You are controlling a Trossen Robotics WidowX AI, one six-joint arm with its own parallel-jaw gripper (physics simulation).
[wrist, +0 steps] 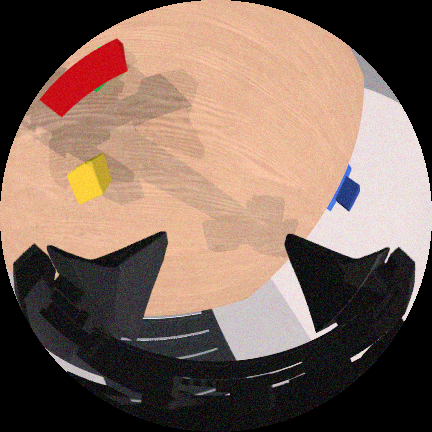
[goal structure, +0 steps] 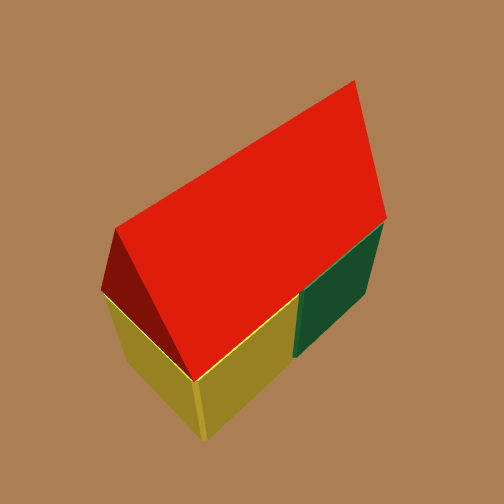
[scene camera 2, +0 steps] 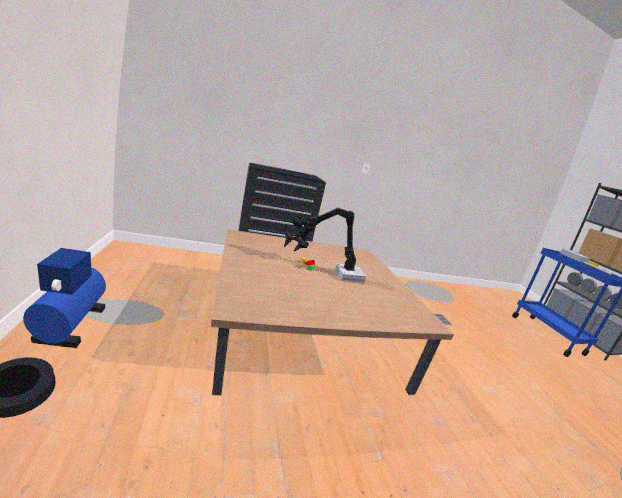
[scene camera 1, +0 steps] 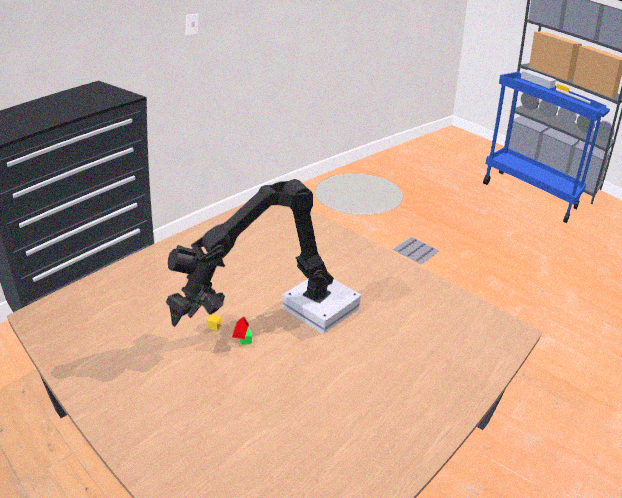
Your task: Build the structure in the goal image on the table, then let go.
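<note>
A long red block rests across the top of a green block, which it mostly hides in the wrist view. I cannot tell if the red block is quite level. A yellow cube sits on the table, apart from these two. My gripper is open and empty. It hangs above the table, beyond the yellow cube from the arm's base, touching no block.
The arm's white base stands on the table, on the other side of the blocks. A dark drawer cabinet stands behind the table. A blue cart and a blue compressor stand on the floor away from it.
</note>
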